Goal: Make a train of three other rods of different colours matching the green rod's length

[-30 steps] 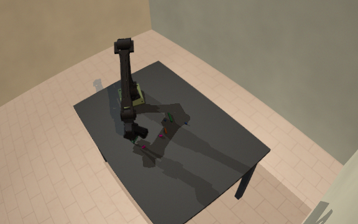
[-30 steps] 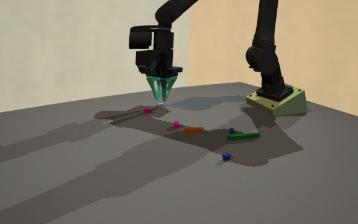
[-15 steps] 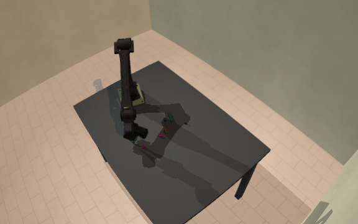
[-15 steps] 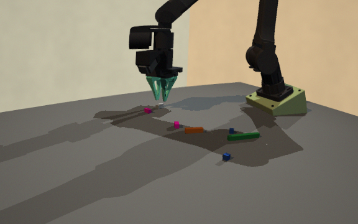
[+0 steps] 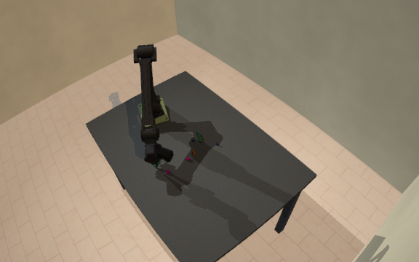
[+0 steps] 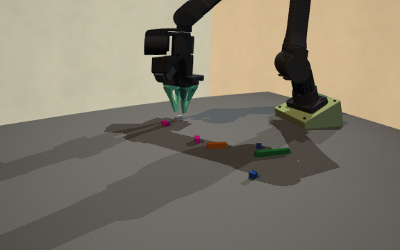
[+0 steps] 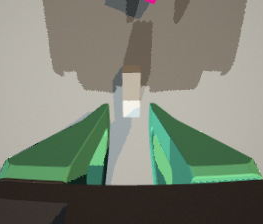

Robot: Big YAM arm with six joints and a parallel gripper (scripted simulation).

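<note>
Right now my hand is 20 mm above the grey rod. Also, from my hand: magenta rod: 30 mm ahead, 170 mm to the left, 20 mm below; orange rod: 210 mm to the left, 20 mm below; green rod: 80 mm behind, 290 mm to the left, 20 mm below.
</note>
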